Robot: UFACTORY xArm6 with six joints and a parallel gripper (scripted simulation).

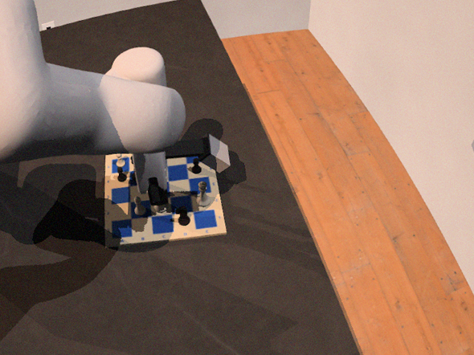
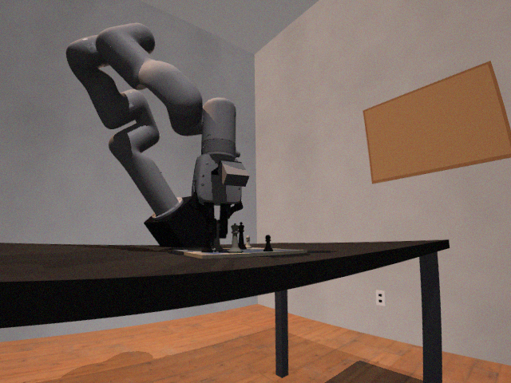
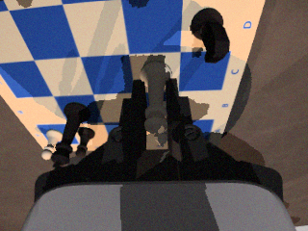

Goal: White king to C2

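Now: the white king 10 mm below my hand. Round my hand: white pawn (140 mm to the left, 40 mm behind, 30 mm below); chessboard (50 mm below, 40 mm to the left, 10 mm ahead); white queen (80 mm ahead, 20 mm to the right, 20 mm below).
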